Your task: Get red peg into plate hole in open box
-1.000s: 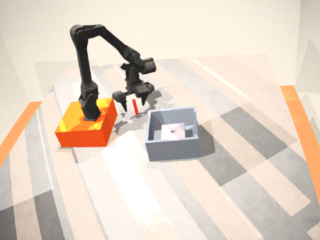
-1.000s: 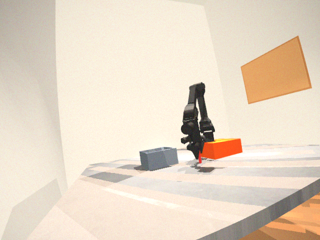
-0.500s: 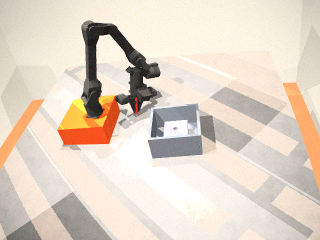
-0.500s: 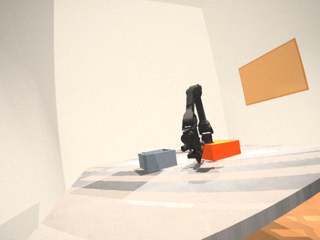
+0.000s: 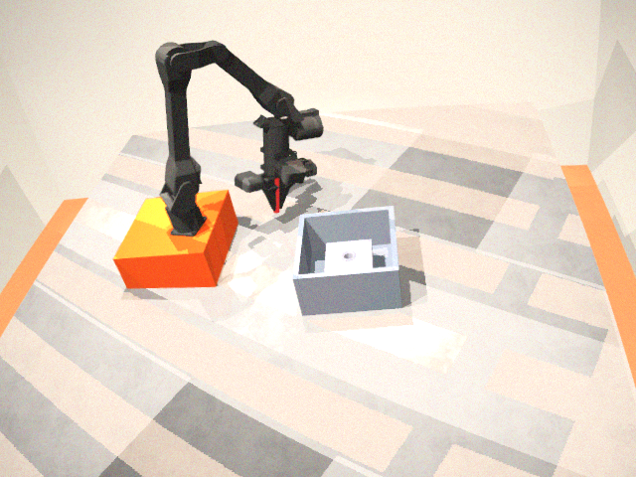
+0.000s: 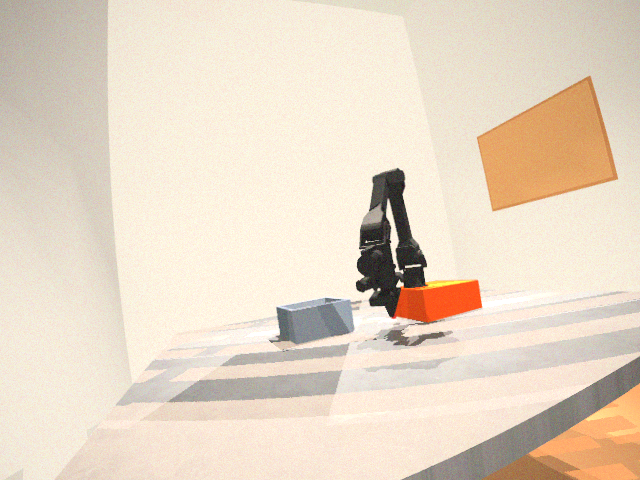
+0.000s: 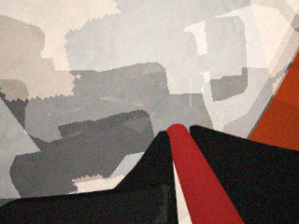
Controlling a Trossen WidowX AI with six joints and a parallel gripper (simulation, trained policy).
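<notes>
Right now the plate is 21 cm ahead of my gripper tip, 15 cm to the right of it and 1 cm above it. From my gripper tip the other things lie so: red peg: 3 cm above, 1 cm to the left; grey box: 21 cm ahead, 15 cm to the right, 1 cm below.
</notes>
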